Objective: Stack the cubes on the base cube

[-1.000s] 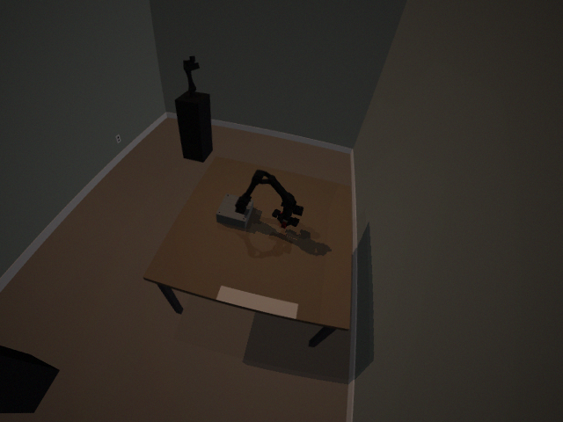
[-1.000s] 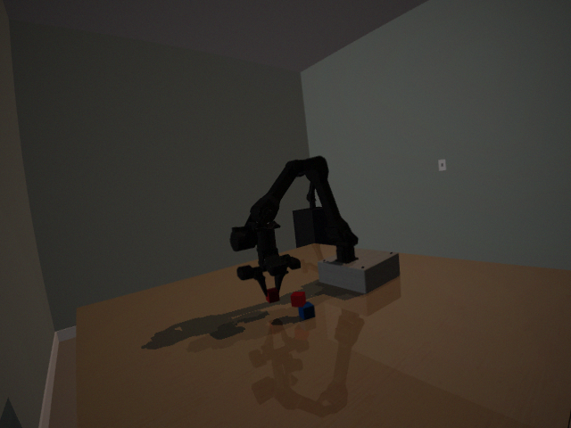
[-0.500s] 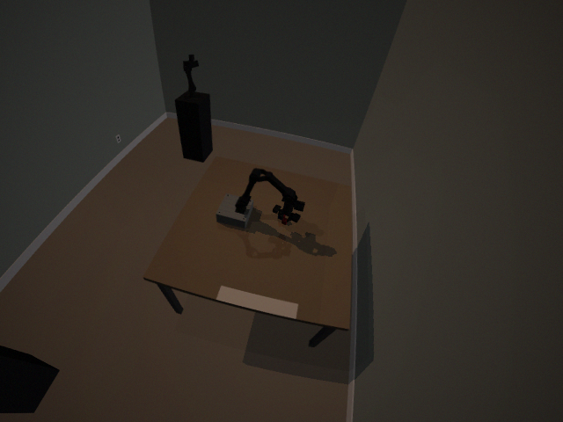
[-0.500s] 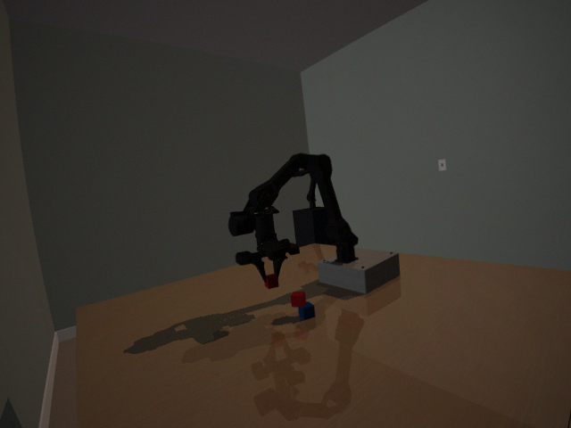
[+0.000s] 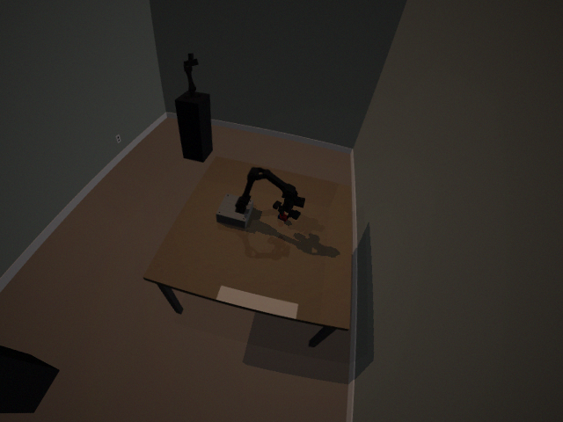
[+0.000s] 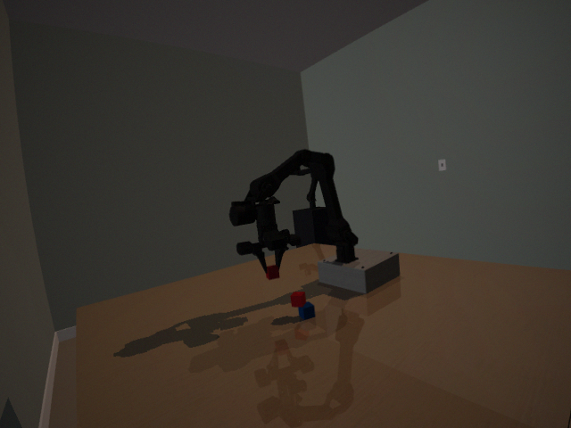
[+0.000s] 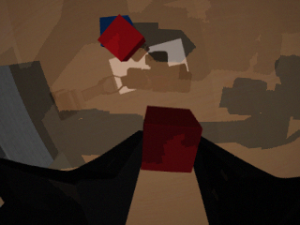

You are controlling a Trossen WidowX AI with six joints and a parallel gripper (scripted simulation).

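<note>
My gripper tip is now 110 mm above the blue cube, 100 mm to the right of it and 40 mm past it.
</note>
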